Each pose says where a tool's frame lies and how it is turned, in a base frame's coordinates. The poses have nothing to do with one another.
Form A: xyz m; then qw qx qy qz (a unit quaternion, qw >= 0).
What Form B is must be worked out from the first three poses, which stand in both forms.
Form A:
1: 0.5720 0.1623 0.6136 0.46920 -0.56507 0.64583 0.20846
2: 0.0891 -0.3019 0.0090 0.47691 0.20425 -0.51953 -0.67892
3: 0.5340 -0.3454 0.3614 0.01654 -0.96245 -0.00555 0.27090
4: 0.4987 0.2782 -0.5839 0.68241 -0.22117 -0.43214 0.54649
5: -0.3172 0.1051 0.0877 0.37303 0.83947 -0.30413 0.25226
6: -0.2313 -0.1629 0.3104 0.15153 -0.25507 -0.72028 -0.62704
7: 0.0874 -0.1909 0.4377 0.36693 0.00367 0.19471 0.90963
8: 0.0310 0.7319 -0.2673 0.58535 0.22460 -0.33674 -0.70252
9: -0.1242 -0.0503 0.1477 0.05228 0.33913 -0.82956 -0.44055
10: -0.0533 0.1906 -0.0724 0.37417 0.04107 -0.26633 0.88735
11: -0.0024 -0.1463 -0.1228 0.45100 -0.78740 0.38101 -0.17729
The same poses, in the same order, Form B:
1: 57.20 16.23 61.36 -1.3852 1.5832 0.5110
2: 8.91 -30.19 0.90 0.4990 -1.2692 -1.6586
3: 53.40 -34.54 36.14 -2.9922 -0.0173 0.8422
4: 49.87 27.82 -58.39 -0.4961 -0.9692 1.2257
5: -31.72 10.51 8.77 2.1507 -0.7792 0.6463
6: -23.13 -16.29 31.04 -0.7322 -2.0676 -1.7999
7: 8.74 -19.09 43.77 0.0094 0.5003 2.3372
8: 3.10 73.19 -26.73 0.5238 -0.7854 -1.6385
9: -12.42 -5.03 14.77 1.0313 -2.5228 -1.3398
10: -5.33 19.06 -7.24 0.1052 -0.6820 2.2721
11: -0.24 -14.63 -12.28 -1.9460 0.9416 -0.4382
